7 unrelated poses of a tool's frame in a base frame.
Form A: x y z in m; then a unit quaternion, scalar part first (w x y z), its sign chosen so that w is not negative.
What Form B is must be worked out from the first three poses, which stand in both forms.
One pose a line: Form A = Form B
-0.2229, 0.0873, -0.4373, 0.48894, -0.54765, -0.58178, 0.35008 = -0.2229, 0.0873, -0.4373, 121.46, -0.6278, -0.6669, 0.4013
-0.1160, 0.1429, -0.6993, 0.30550, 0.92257, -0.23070, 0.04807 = -0.1160, 0.1429, -0.6993, 144.42, 0.9689, -0.2423, 0.0505
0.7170, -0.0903, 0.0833, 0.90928, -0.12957, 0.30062, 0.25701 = 0.7170, -0.0903, 0.0833, 49.19, -0.3113, 0.7223, 0.6175
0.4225, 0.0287, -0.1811, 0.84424, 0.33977, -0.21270, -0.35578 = 0.4225, 0.0287, -0.1811, 64.82, 0.6339, -0.3969, -0.6638
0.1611, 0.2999, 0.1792, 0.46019, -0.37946, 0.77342, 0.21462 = 0.1611, 0.2999, 0.1792, 125.20, -0.4274, 0.8711, 0.2417
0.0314, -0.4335, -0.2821, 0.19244, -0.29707, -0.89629, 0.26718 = 0.0314, -0.4335, -0.2821, 157.81, -0.3027, -0.9134, 0.2723
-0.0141, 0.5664, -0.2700, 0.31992, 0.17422, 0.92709, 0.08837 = -0.0141, 0.5664, -0.2700, 142.68, 0.1839, 0.9785, 0.0933
